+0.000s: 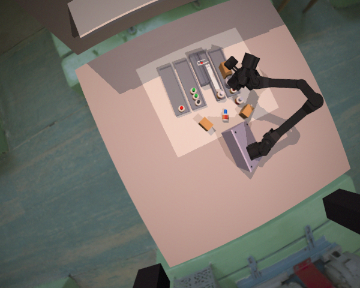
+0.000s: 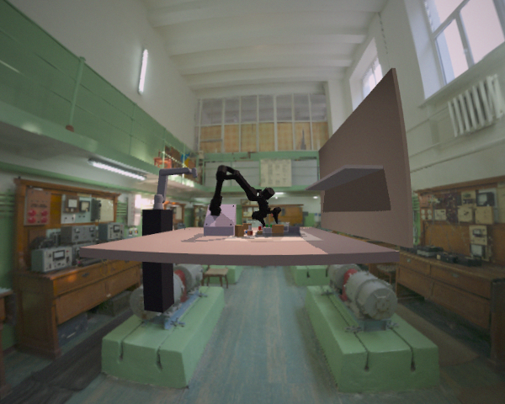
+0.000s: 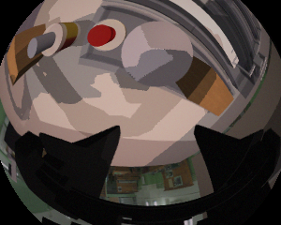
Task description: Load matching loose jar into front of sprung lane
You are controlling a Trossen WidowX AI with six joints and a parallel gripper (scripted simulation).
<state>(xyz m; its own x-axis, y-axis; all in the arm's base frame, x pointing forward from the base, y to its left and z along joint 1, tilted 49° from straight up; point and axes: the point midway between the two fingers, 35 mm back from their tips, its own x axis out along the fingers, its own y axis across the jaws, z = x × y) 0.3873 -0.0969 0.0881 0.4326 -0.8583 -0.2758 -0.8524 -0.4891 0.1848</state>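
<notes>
My gripper tip is now 30 mm past the grey disc, 60 mm to the right of it and 50 mm above it. Round my gripper tip: orange box: 40 mm ahead, 60 mm to the left, 40 mm below.
</notes>
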